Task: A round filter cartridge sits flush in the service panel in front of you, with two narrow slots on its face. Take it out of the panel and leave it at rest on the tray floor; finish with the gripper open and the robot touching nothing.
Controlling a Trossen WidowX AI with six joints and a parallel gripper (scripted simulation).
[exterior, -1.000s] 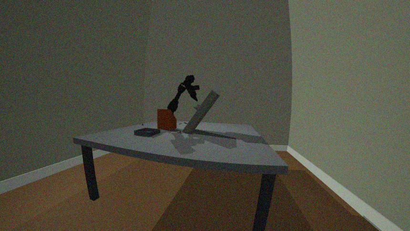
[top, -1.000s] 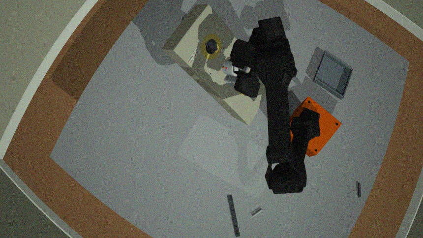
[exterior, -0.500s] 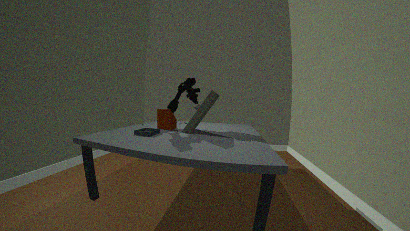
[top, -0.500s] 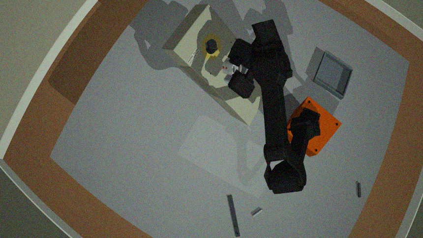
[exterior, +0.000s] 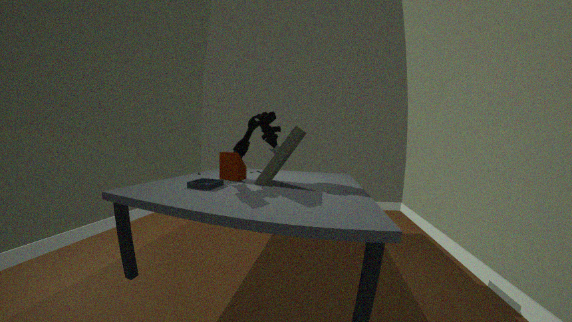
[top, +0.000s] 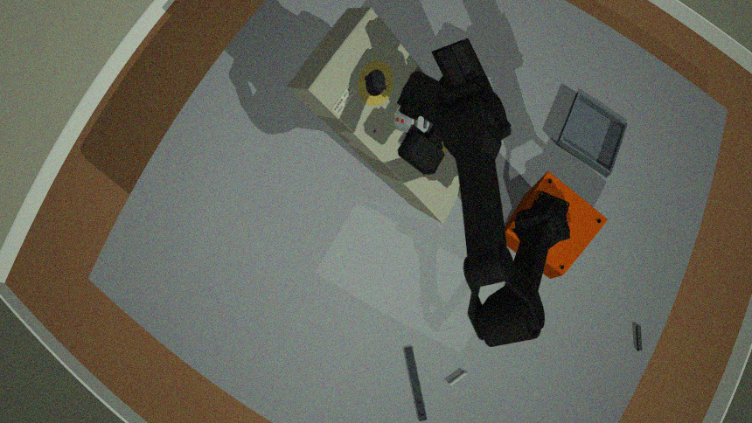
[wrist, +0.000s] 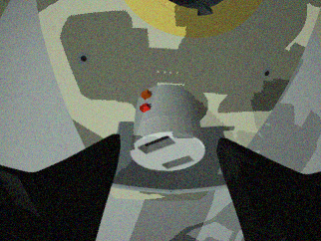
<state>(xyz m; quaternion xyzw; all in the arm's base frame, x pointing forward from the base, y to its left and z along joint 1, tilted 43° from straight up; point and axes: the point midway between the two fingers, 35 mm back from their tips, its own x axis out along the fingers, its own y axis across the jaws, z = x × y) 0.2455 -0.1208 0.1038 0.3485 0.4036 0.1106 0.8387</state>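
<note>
Now: gripper tip 10 mm short of the filter cartridge and 10 mm above it. Also, from my gripper tip: tray (370 mm behind, 250 mm to the right, 220 mm below).
</note>
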